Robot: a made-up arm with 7 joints.
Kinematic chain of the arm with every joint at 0, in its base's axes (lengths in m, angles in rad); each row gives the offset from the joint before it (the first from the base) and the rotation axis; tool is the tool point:
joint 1: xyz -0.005 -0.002 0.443 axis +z
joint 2: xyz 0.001 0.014 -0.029 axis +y
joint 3: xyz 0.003 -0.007 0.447 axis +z
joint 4: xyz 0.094 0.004 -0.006 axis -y
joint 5: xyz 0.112 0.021 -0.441 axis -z
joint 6: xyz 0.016 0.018 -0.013 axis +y
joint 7: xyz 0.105 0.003 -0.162 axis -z
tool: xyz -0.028 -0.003 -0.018
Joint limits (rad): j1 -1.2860..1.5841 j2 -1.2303..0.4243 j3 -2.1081..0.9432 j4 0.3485..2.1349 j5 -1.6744..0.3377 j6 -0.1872..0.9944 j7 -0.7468..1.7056
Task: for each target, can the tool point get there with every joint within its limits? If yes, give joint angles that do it. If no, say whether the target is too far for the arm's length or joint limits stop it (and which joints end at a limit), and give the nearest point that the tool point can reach.
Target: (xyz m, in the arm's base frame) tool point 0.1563 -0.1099 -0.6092
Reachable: no: joint limits stop it (at a limit: joint 2, joint 4, joint 7) | nearest point 0.2369 -0.1638 0.1085 | short by 0.724 m
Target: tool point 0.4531 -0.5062 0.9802
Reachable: yes | joints 0.4487 -0.3580 -1.1277 1.3900 -0.2325 0.3065 0.2314
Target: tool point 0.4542 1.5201 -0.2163
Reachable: no: too far | nearest point 0.2315 0.7819 0.3639 | short by 0.965 m
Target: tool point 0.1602 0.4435 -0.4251
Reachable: no: joint limits stop it (at a limit: joint 2, joint 4, joint 5, joint 7) | nearest point 0.1347 0.3749 0.1037 | short by 0.534 m
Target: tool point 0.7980 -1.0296 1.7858
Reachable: no: too far | nearest point 0.4673 -0.6035 1.2172 | short by 0.784 m
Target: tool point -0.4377 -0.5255 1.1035
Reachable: yes | joints -0.6646 -0.2168 -1.4449 1.8412 -0.4122 0.6780 0.4983
